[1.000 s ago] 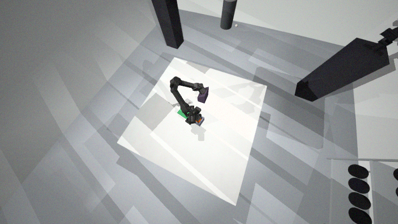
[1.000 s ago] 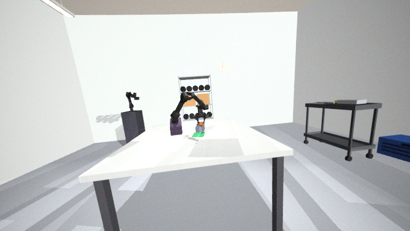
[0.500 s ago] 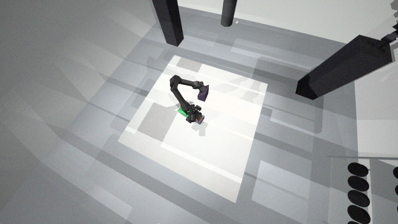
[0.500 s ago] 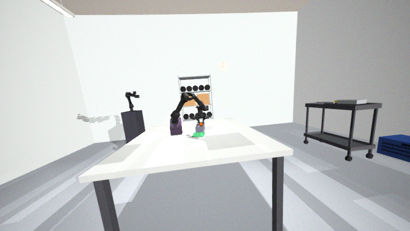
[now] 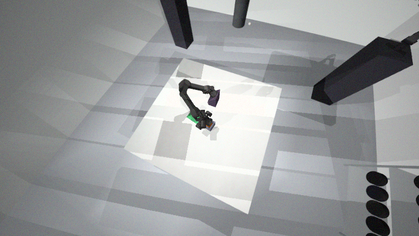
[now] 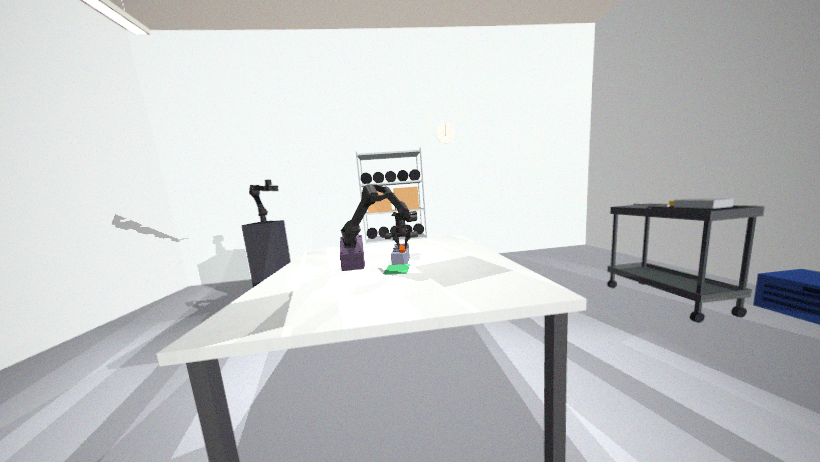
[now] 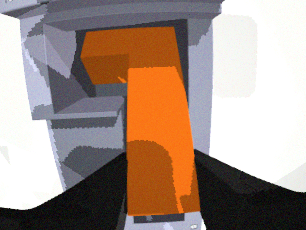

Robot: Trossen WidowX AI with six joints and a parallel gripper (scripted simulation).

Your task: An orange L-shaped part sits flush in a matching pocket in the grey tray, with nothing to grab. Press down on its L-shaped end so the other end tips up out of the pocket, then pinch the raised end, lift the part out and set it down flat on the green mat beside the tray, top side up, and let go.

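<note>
Now: gripper tip 4 cm past the green mat, 14 cm to the left of it and 8 cm above it. The rest, counted from my gripper tip: orange L-shaped part 1 cm behind, 4 cm to the left, 3 cm below.
</note>
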